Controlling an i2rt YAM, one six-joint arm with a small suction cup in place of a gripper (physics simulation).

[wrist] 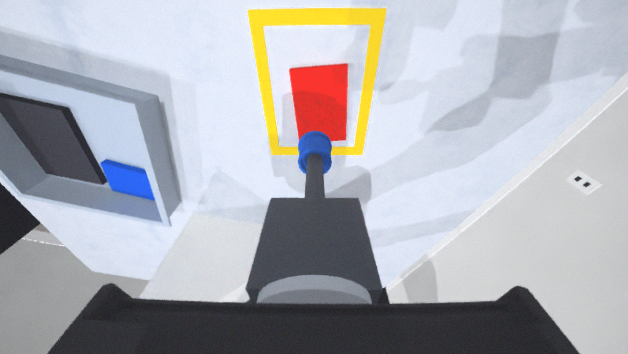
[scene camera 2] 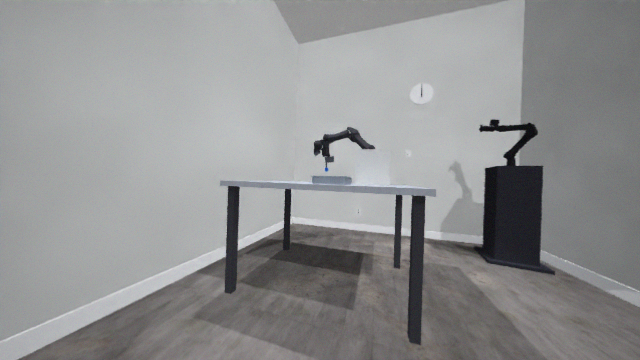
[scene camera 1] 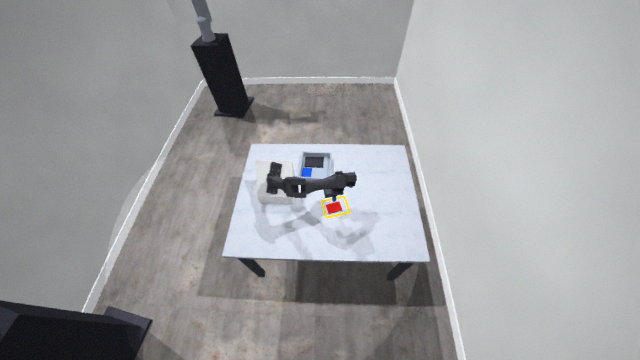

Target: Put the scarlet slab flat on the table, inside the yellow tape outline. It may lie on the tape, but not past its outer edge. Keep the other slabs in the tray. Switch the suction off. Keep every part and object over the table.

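Frame: origin at the arm's base, x ahead, y left, z up, level; millimetres.
Seen in the pictures: end effector, tool point: (wrist: 314,146) (scene camera 2: 326,171) (scene camera 1: 334,199); arm's base, origin of the base link: (scene camera 2: 372,161) (scene camera 1: 274,178).
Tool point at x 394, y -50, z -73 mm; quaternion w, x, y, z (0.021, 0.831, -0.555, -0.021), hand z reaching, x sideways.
Offsets run from my tool point to a thing's top centre. "spot": to the spot under its first point. Level surfaces: height alone.
The scarlet slab @(3 mm ahead, 5 mm right, 93 mm down) (scene camera 1: 334,207) (wrist: 320,100) lies flat on the table @(102 mm down) (scene camera 1: 390,220), inside the yellow tape outline @(spot: 96 mm ahead, 21 mm left, 100 mm down) (scene camera 1: 348,206) (wrist: 317,17). Tape shows around the slab; the cup hides a little of its near edge in the wrist view. My suction cup (scene camera 1: 334,199) (scene camera 2: 326,169) (wrist: 315,150) is blue, hangs above the table clear of the slab, and holds nothing. A blue slab @(236 mm back, 235 mm left, 88 mm down) (scene camera 1: 306,172) (wrist: 129,179) and a dark slab @(201 mm back, 351 mm left, 88 mm down) (scene camera 1: 314,161) (wrist: 52,137) lie in the grey tray @(180 mm back, 296 mm left, 52 mm down) (scene camera 1: 328,160) (scene camera 2: 331,180) (wrist: 167,155).
A pale block (scene camera 1: 265,195) (scene camera 2: 372,167) stands at the arm's base, beside the tray. A black pedestal (scene camera 1: 220,72) (scene camera 2: 513,215) with another arm (scene camera 2: 520,137) stands on the floor away from the table. The arm casts shadows on the table.
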